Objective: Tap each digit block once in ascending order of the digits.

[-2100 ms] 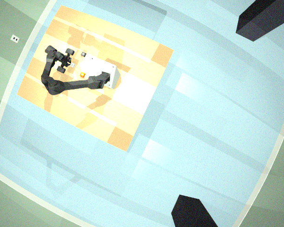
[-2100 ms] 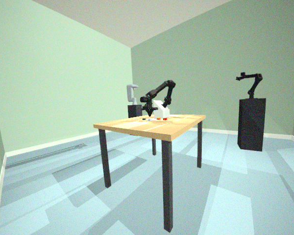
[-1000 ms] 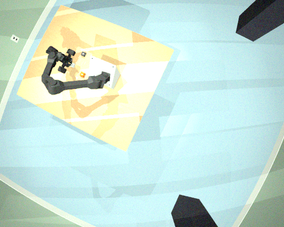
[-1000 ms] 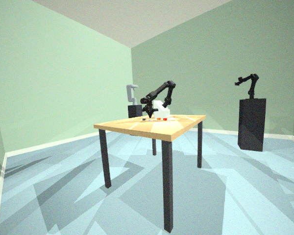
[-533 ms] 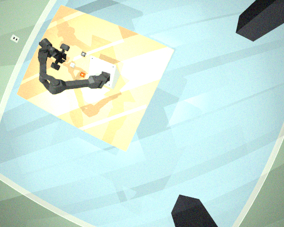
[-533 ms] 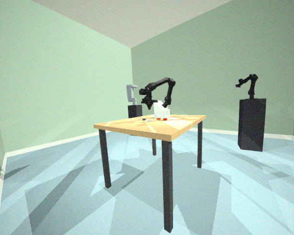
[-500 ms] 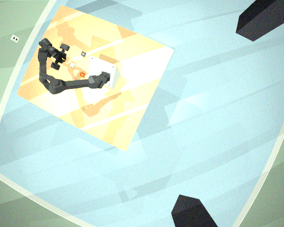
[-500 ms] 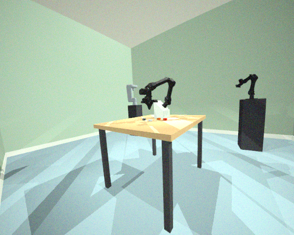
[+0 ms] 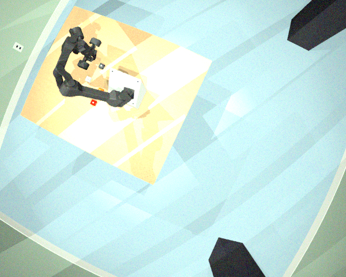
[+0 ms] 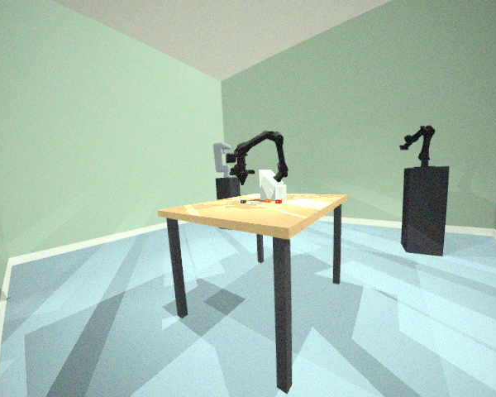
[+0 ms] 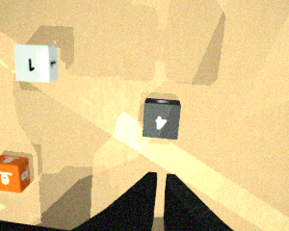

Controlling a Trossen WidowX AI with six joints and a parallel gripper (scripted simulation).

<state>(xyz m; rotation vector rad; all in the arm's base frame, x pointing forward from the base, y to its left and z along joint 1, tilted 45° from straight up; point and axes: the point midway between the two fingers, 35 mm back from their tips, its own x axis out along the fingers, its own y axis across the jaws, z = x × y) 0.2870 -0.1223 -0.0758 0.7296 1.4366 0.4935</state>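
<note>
Right now my gripper tip is 11 cm above the dark grey block. From my gripper tip the other things lie so: red block (25 cm to the left, 11 cm below, 4 cm behind); white block (11 cm to the left, 11 cm below, 5 cm ahead); orange block (16 cm to the left, 11 cm below, 6 cm behind).
</note>
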